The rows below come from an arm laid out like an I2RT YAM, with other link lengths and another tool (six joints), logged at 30 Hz.
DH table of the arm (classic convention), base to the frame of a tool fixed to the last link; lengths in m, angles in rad. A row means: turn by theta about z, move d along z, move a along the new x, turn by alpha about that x. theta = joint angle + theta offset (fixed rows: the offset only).
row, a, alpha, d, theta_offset
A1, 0.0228, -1.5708, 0.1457, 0
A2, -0.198, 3.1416, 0, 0
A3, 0.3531, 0, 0, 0.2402
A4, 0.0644, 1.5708, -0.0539, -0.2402
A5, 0, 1.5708, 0.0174, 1.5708
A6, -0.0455, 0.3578, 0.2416, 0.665
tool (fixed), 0, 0, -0.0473, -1.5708
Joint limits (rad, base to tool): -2.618..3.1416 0..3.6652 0..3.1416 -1.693..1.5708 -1.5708..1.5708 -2.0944..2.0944
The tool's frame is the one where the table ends.
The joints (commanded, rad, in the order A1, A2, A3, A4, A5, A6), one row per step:
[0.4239, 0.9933, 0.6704, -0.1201, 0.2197, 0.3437]
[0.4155, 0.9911, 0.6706, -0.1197, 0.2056, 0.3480]
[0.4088, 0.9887, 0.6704, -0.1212, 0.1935, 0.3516]
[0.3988, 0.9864, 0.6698, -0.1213, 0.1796, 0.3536]
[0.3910, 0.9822, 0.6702, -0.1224, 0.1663, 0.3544]
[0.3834, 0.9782, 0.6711, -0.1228, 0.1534, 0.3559]
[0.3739, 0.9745, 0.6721, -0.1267, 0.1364, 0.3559]
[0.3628, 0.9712, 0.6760, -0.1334, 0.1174, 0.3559]
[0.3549, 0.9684, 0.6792, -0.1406, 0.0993, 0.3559]
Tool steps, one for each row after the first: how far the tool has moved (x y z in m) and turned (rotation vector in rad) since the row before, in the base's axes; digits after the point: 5 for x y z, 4 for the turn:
[0.00111, -0.00124, 0.00143, 0.0105, 0.0006, 0.0026]
[0.00057, -0.00095, 0.00081, 0.0082, 0.0020, 0.0027]
[0.00129, -0.00204, 0.00082, 0.0078, 0.0012, 0.0017]
[0.00069, -0.00116, 0.00207, 0.0072, -0.0009, 0.0039]
[0.00079, -0.00112, 0.00248, 0.0080, -0.0018, 0.0035]
[0.00057, -0.00132, 0.00151, 0.0069, 0.0019, 0.0060]
[0.00083, -0.00166, 0.00239, 0.0076, 0.0024, 0.0062]
[-0.00003, -0.00044, 0.00163, 0.0066, 0.0038, 0.0086]

